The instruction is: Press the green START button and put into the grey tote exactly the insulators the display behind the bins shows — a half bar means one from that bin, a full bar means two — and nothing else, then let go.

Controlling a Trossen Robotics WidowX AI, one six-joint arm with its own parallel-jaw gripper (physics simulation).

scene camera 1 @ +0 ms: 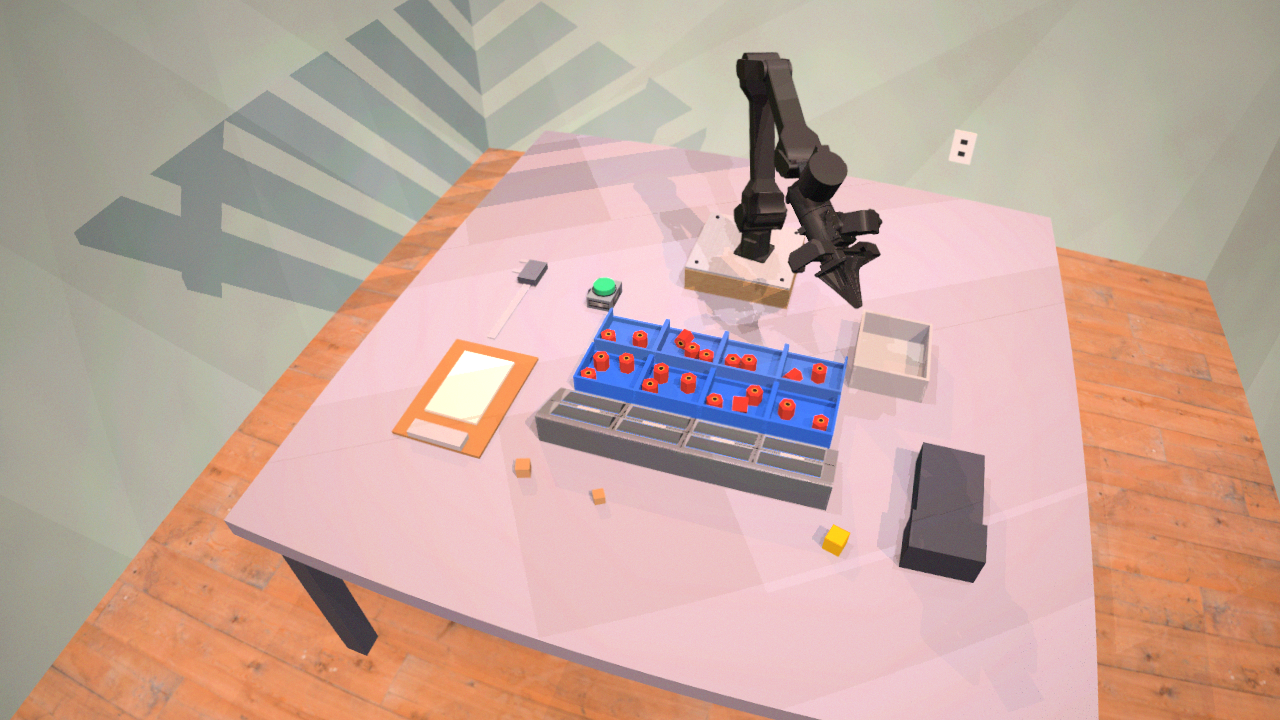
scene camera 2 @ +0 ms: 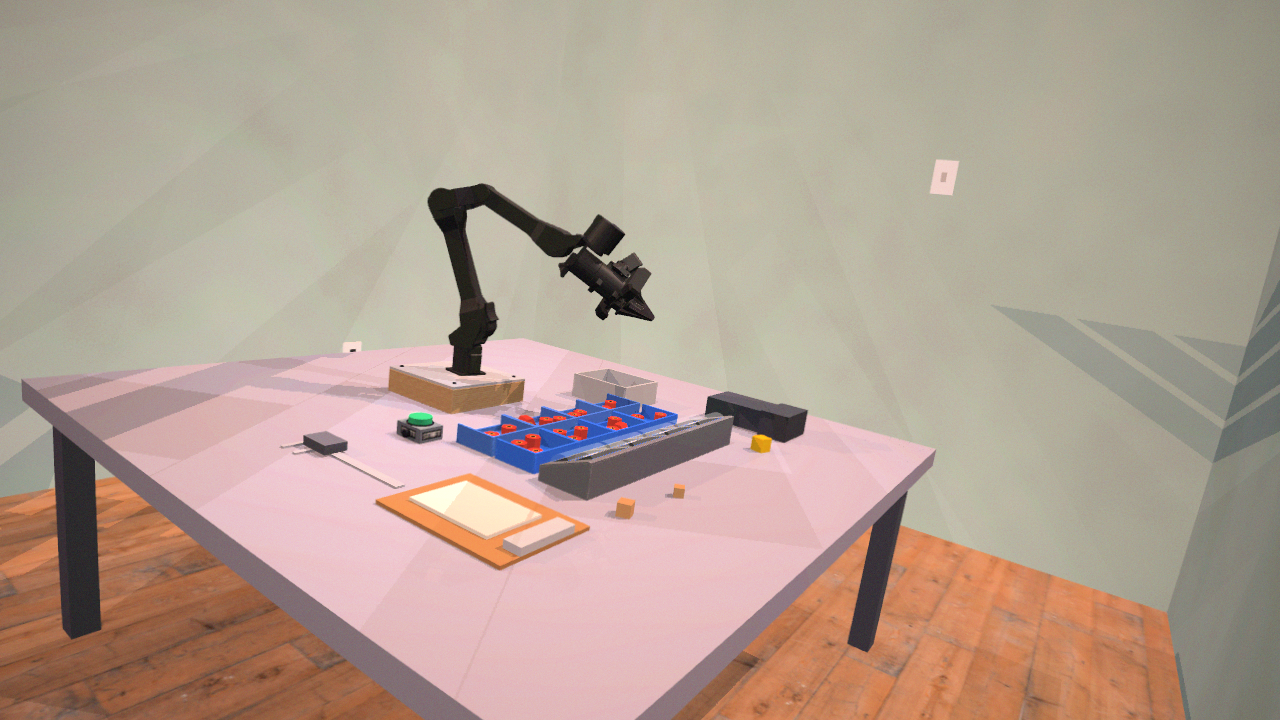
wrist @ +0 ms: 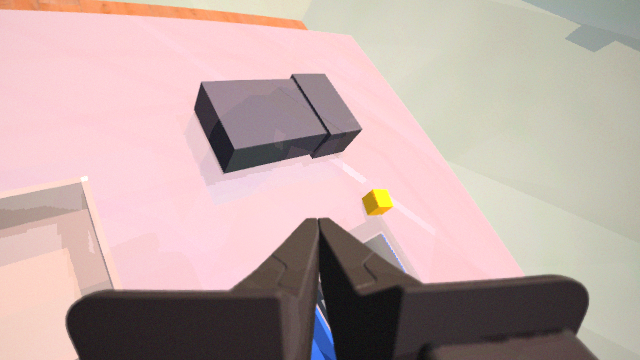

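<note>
My gripper (scene camera 1: 859, 304) (scene camera 2: 652, 317) (wrist: 317, 229) is shut and empty, raised above the table near the grey tote (scene camera 1: 886, 380) (scene camera 2: 601, 387) (wrist: 102, 235). The visible part of the tote's floor is bare. Red insulators, such as one upright insulator (scene camera 1: 688, 382) (scene camera 2: 533, 441), stand or lie in the blue bins (scene camera 1: 810, 436) (scene camera 2: 510, 454) (wrist: 322, 340), two rows of compartments. The long grey display (scene camera 1: 680, 460) (scene camera 2: 662, 456) runs along the bins; pale bars show on its dark panels, but their lengths are too small to tell. The green START button (scene camera 1: 604, 286) (scene camera 2: 419, 418) sits on a grey box left of the arm base.
A black block (scene camera 1: 948, 501) (scene camera 2: 756, 413) (wrist: 270, 110) and a yellow cube (scene camera 1: 836, 540) (scene camera 2: 760, 443) (wrist: 378, 202) lie beyond the display's right end. Two orange cubes, an orange board (scene camera 1: 492, 407) (scene camera 2: 393, 503) and a dark plug-like object (scene camera 1: 533, 272) (scene camera 2: 324, 442) also lie on the table.
</note>
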